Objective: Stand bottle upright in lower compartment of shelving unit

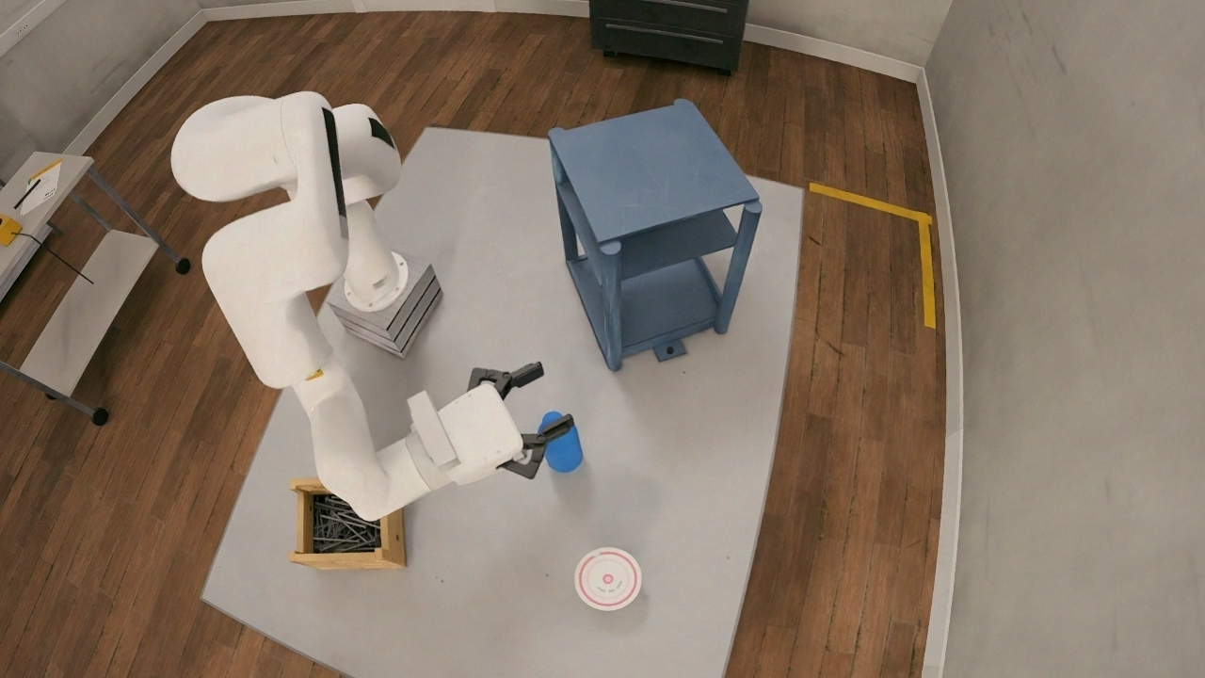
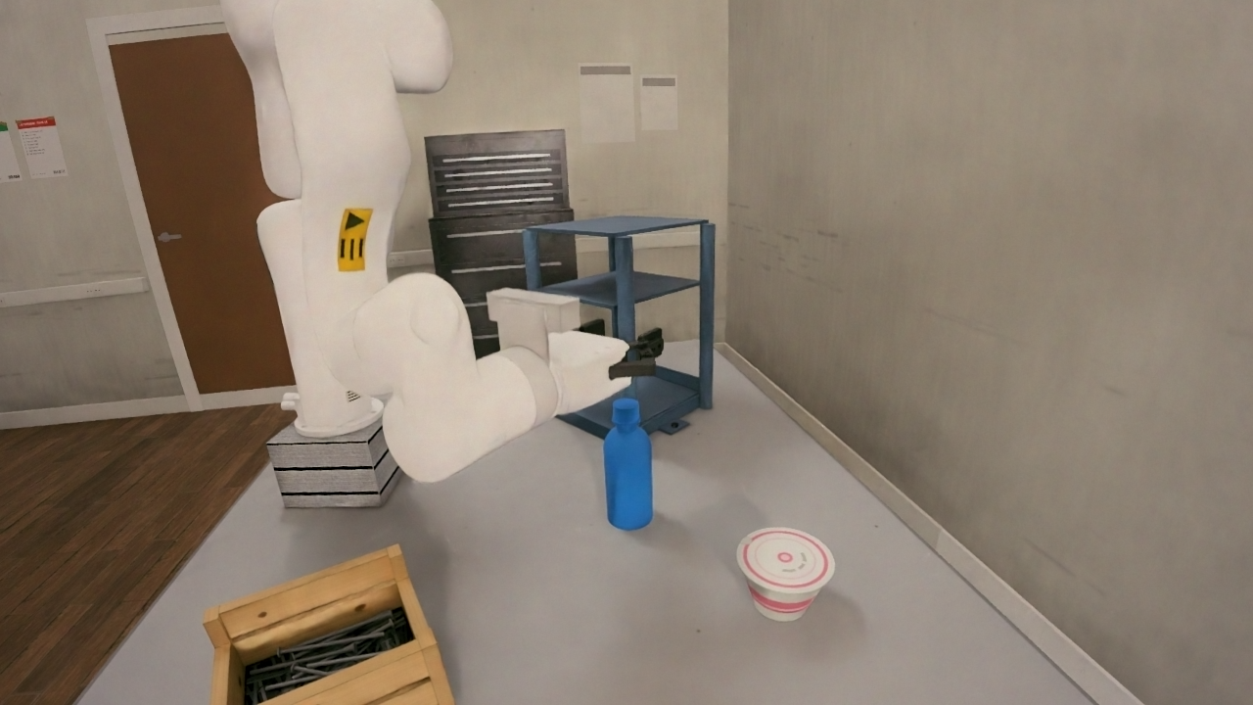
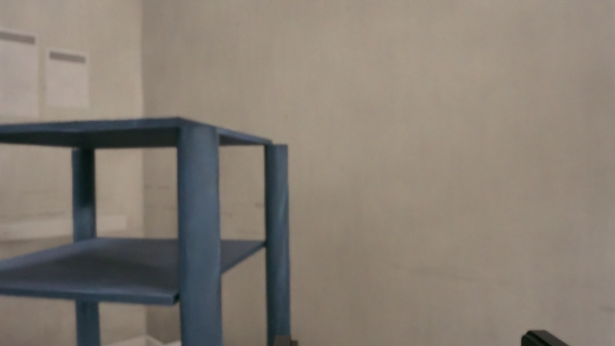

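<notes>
Now: the blue bottle 140 mm below my hand. Round my hand: blue shelving unit (10 mm behind, 330 mm to the left, 70 mm below).
</notes>
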